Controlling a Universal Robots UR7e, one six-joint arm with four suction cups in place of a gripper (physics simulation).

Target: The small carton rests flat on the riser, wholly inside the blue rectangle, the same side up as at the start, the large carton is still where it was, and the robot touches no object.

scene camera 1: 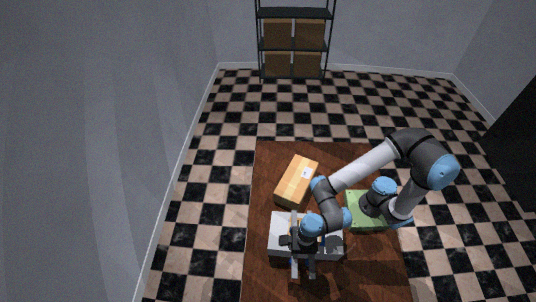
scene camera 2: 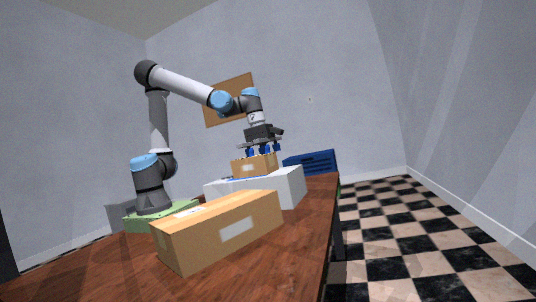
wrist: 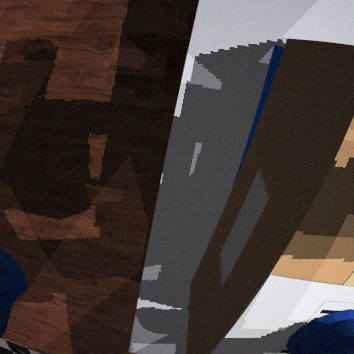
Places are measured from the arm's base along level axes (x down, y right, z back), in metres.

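Where they show: hand, its tool point: (wrist: 163, 242); arm's base, origin of its link: (scene camera 1: 371, 205) (scene camera 2: 155, 209).
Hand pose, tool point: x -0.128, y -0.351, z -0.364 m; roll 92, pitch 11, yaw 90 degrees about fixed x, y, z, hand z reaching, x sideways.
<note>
Each offset is from my tool point to the top centre of the thing. Level surfaces: height alone.
The small carton @[dy +0.084, dx -0.005, dz +0.005 m] (scene camera 1: 300, 220) (scene camera 2: 239, 169) (wrist: 300, 125) lies flat and level on the white riser @[dy +0.097, dx +0.068, dz +0.017 m] (scene camera 1: 279, 231) (scene camera 2: 296, 186) (wrist: 200, 200). Strips of the blue rectangle (scene camera 1: 322, 241) (scene camera 2: 247, 178) (wrist: 258, 110) show beside it; the arm and the carton hide the rest, so I cannot tell about every side. My gripper (scene camera 1: 303, 250) (scene camera 2: 264, 149) is open, with its blue cups right at the small carton's top; I cannot tell whether they touch it. The large carton @[dy +0.422, dx +0.089, dz -0.086 m] (scene camera 1: 295, 182) (scene camera 2: 200, 245) lies flat on the table, apart from the riser.
The arm stands on a green base (scene camera 1: 355, 216) (scene camera 2: 131, 225) on the wooden table @[dx +0.188 m] (scene camera 1: 265, 160) (scene camera 2: 295, 250). A blue crate (scene camera 2: 320, 162) is behind the riser. A shelf rack (scene camera 1: 295, 13) with boxes stands against the far wall.
</note>
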